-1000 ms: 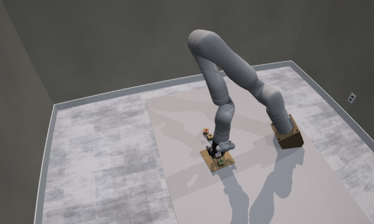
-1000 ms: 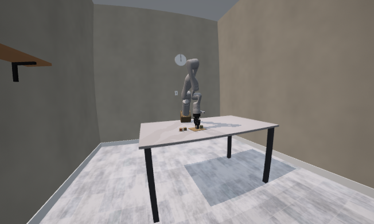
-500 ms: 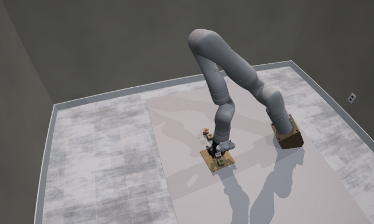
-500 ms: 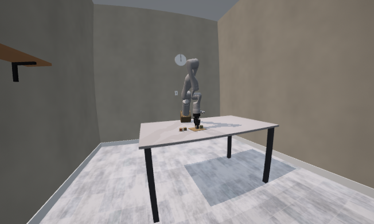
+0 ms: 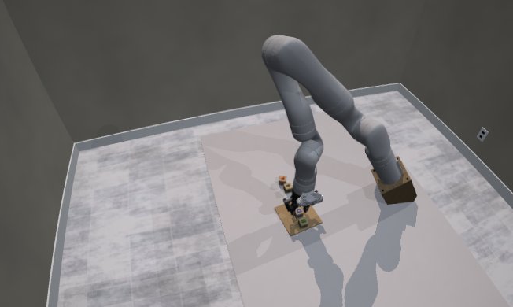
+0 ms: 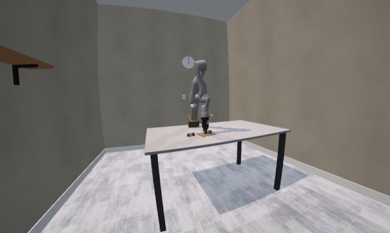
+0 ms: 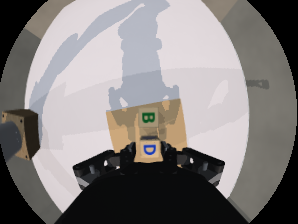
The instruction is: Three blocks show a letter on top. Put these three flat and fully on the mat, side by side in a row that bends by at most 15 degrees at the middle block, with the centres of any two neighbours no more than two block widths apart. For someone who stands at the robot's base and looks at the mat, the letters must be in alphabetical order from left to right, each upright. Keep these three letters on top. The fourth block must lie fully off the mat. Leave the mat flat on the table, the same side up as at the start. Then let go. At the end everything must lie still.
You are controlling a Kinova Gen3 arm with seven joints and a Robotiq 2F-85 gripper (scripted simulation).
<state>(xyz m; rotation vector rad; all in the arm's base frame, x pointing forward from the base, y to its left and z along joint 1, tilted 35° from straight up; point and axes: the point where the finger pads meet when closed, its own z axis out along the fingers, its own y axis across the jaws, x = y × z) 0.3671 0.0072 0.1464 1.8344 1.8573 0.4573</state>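
Right now my hand is 30 mm above the tan mat. From my hand the other things lie so: block 130 mm to the right, 20 mm below.
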